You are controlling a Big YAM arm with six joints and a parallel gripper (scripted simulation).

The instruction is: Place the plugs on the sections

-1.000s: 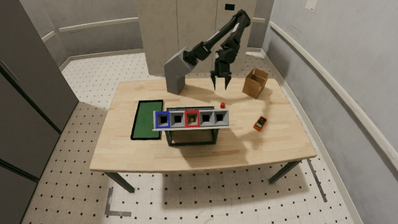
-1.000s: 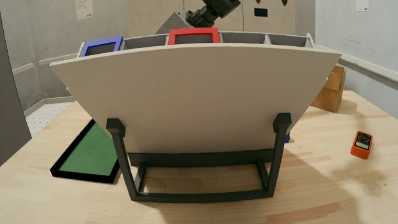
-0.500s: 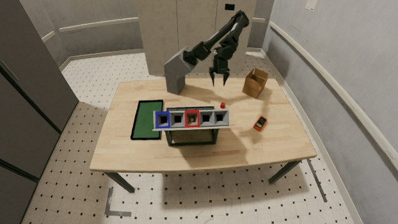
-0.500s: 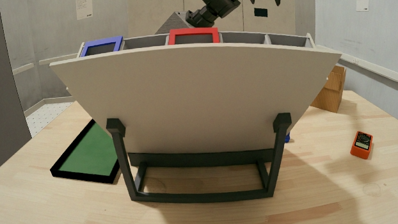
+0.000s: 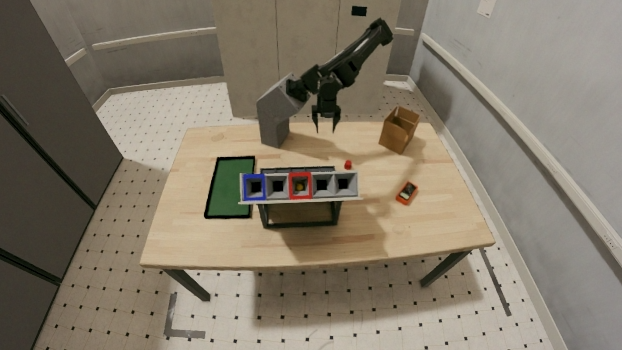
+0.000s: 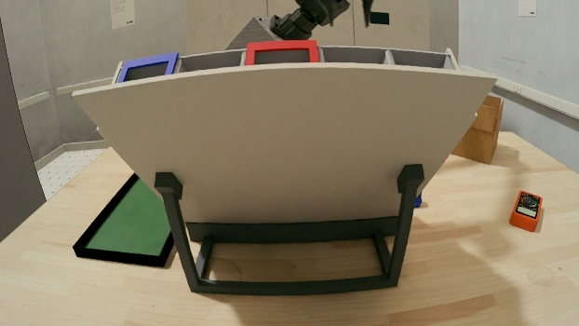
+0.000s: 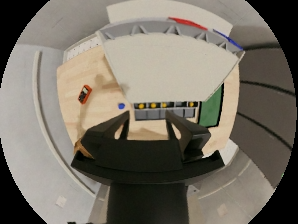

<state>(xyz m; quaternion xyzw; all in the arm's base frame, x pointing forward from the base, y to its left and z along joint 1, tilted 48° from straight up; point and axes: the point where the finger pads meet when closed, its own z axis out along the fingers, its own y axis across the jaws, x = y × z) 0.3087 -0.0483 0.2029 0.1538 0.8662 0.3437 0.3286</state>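
The red plug lies 160 mm behind my hand, 160 mm to the left of it and 350 mm below it. From my hand the other things lie so: stand leg: 180 mm ahead, 250 mm to the right, 280 mm below; pale cover: 60 mm ahead, 100 mm to the right, 160 mm below; blue plug: 60 mm behind, 160 mm to the left, 350 mm below.
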